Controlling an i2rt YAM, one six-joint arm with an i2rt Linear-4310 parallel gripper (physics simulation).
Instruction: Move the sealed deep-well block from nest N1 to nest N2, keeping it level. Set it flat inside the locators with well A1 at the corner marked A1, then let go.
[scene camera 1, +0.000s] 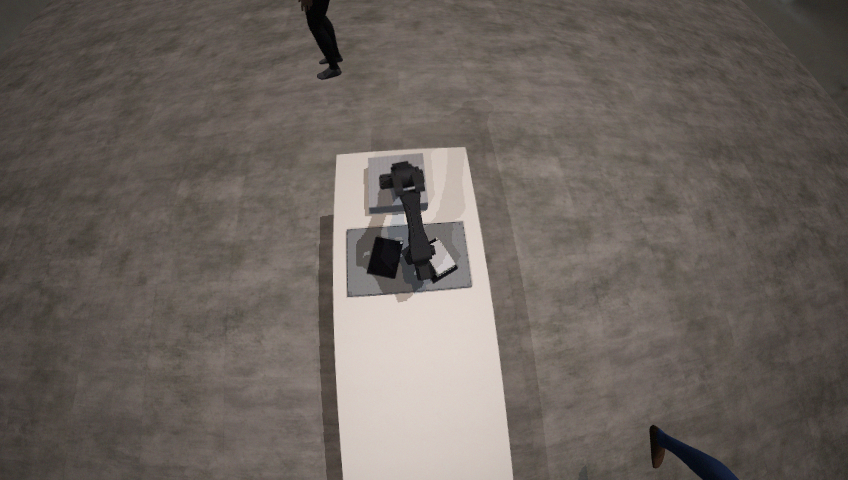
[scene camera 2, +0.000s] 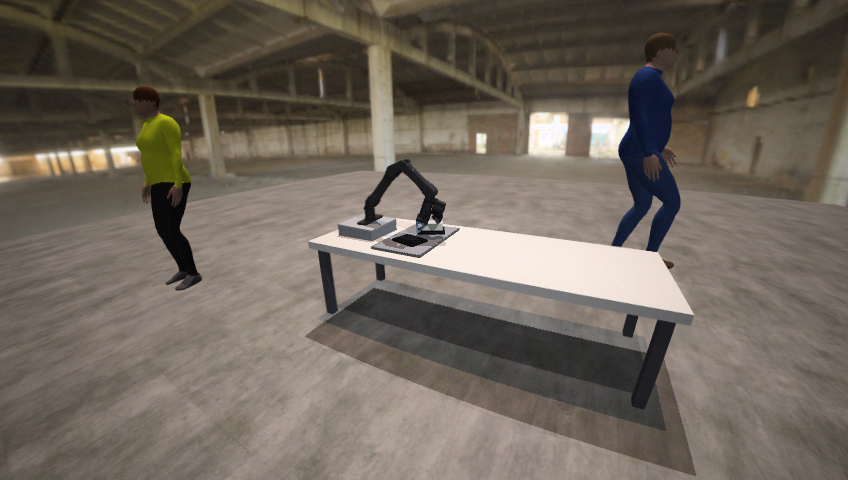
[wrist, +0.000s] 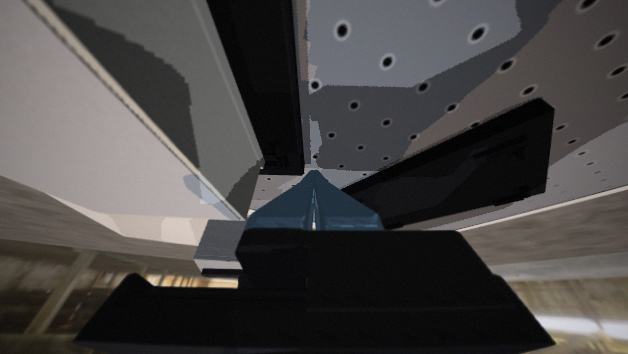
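Where they show: gripper, fingertip midpoint: (scene camera 2: 417, 232) (wrist: 314, 176); arm's base at its link origin: (scene camera 2: 370, 220).
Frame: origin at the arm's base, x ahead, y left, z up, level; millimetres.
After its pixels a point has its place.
The sealed block (scene camera 1: 442, 258) @(z -1, x 390, y 119 mm) (wrist: 220, 115) @(z -24, x 382, y 61 mm) is pale, with a white top, and sits in the black nest N1 (scene camera 1: 446, 275) @(z -49, x 453, y 130 mm) (wrist: 272, 75) @(z -48, x 392, y 48 mm) on the right of the plate in scene camera 1. It looks level. The other black nest, N2 (scene camera 1: 383, 258) @(z -47, x 344, y -122 mm) (scene camera 2: 410, 240) @(z -48, x 353, y -135 mm) (wrist: 480, 160) @(z -43, x 398, y -86 mm), is empty and stands to the left. My gripper (scene camera 2: 420, 228) @(z -46, x 331, y 2 mm) (wrist: 314, 176) @(z -46, x 331, y 2 mm) is shut and empty, its blue fingertips together low over the plate, between the nests and beside the block. The arm hides the fingertips in scene camera 1. The A1 corner marks cannot be made out.
The perforated grey plate (scene camera 1: 361, 289) @(z -59, x 462, y -229 mm) (scene camera 2: 410, 252) @(z -59, x 423, y -272 mm) (wrist: 415, 30) @(z -60, x 427, y -2 mm) lies on the long white table (scene camera 1: 416, 380) @(z -72, x 857, y -56 mm) (scene camera 2: 535, 261) @(z -72, x 1017, y -126 mm). The arm's grey base box (scene camera 1: 380, 208) @(z -27, x 119, y -111 mm) (scene camera 2: 364, 231) @(z -22, x 63, y -157 mm) (wrist: 220, 240) @(z -30, x 130, y 74 mm) stands behind it. A person in blue (scene camera 2: 651, 130) and one in yellow (scene camera 2: 161, 145) stand beyond the table.
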